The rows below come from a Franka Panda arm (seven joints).
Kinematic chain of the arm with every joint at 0, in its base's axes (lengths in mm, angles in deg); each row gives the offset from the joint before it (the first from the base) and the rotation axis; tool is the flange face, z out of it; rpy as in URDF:
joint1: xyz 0 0 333 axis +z
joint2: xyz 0 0 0 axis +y
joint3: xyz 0 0 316 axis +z
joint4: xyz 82.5 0 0 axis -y
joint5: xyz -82.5 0 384 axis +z
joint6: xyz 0 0 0 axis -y
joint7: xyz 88 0 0 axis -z
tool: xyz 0 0 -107 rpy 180 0 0
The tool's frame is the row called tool.
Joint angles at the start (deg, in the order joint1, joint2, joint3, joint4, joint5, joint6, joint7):
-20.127, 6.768, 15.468, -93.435, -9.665, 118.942, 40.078
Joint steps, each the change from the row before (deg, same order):
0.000, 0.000, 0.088, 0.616, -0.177, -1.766, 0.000
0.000, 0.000, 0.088, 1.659, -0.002, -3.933, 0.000
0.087, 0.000, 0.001, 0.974, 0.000, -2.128, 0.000
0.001, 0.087, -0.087, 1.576, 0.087, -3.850, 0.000
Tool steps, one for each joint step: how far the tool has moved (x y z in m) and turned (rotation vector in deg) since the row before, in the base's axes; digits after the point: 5 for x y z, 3 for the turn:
-0.00163, 0.00016, 0.00195, -0.121, 1.143, -0.142
-0.00382, -0.00047, 0.00689, 0.089, 2.233, -0.507
-0.00217, 0.00021, 0.00442, 0.044, 1.134, -0.237
-0.00433, -0.00210, 0.00549, 0.216, 2.315, -0.675

